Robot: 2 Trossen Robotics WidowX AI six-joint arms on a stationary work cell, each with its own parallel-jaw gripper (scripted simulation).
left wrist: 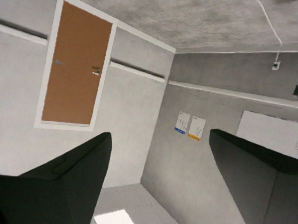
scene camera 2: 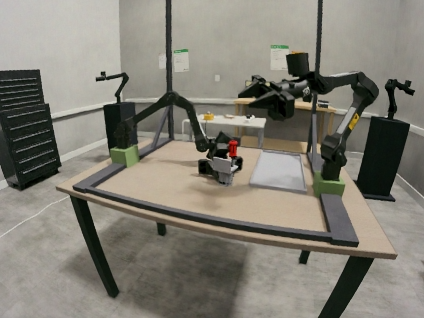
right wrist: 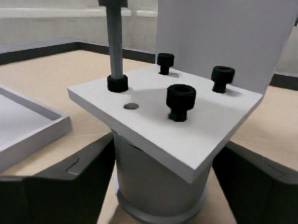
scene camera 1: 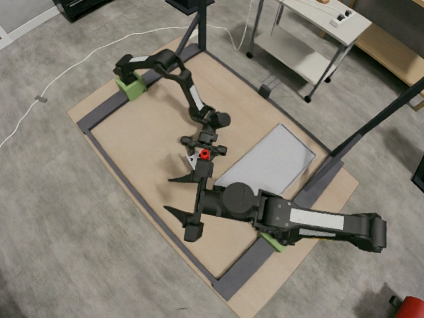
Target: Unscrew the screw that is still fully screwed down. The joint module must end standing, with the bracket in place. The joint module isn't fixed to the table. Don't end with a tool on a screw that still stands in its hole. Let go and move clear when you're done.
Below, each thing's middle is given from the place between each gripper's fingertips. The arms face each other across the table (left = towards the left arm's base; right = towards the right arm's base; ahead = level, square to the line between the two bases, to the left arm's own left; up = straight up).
Labels:
The light grey bracket point(right wrist: 251, 44) lies 160 mm behind my left hand, 110 mm to the right of it and 270 mm below it. Also, from my left hand: black screw point(right wrist: 180, 98) (180 mm behind, 130 mm to the right, 270 mm below); then shallow grey tray point(scene camera 1: 274, 164) (360 mm behind, 90 mm to the left, 340 mm below).
I see my right gripper 30 mm below the black screw. The rest, counted from my right hand: shallow grey tray: 180 mm behind, 220 mm to the left, 30 mm below; then light grey bracket: 20 mm ahead, 10 mm to the left, 40 mm above.

